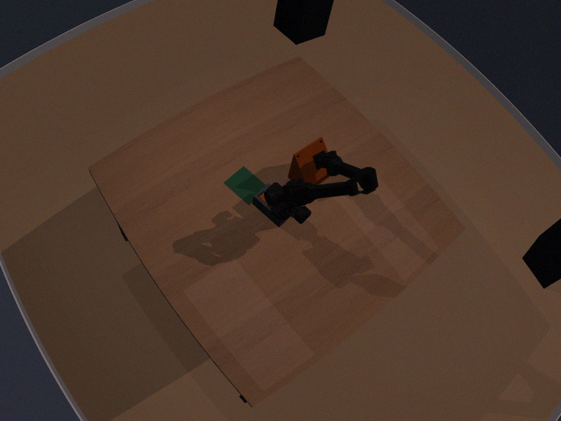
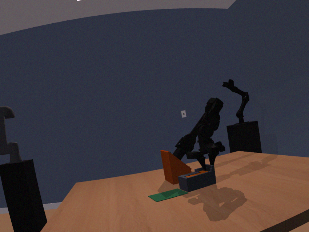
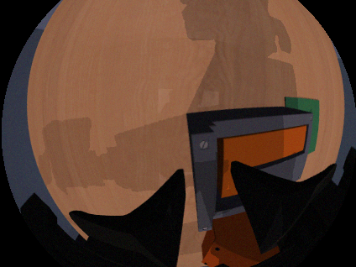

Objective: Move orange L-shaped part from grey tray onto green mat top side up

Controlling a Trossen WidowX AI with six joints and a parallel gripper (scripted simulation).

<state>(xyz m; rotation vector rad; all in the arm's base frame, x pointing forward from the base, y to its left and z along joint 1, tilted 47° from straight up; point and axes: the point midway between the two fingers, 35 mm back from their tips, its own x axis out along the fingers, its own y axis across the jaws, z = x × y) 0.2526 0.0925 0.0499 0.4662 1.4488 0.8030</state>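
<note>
The orange L-shaped part lies 5 cm to the right of my gripper tip and 2 cm below it. From my gripper tip the other things lie so: green mat (3 cm ahead, 22 cm to the right, 8 cm below).
</note>
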